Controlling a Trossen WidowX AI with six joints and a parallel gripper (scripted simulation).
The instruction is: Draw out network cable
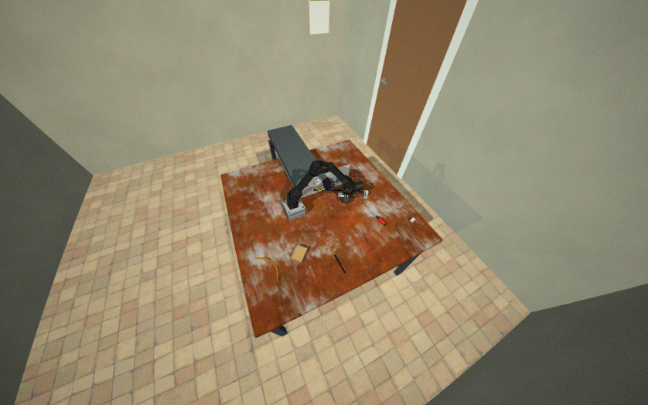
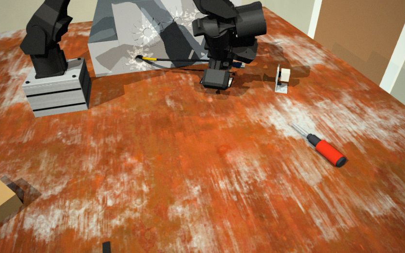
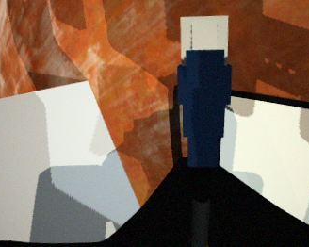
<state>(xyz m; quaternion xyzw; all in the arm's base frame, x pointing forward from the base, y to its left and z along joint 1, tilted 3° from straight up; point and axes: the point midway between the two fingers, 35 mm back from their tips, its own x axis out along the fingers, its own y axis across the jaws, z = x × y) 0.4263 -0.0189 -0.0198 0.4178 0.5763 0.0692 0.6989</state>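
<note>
My hand is 60 mm above the white rectangle, 10 mm to the right of it and 10 mm past it. The rest, counted from my hand: red-handled screwdriver: 300 mm to the right, 100 mm ahead, 50 mm below; then blue plug: 40 mm ahead, 10 mm to the right, 10 mm below; then black pen: 470 mm to the right, 310 mm behind, 60 mm below.
</note>
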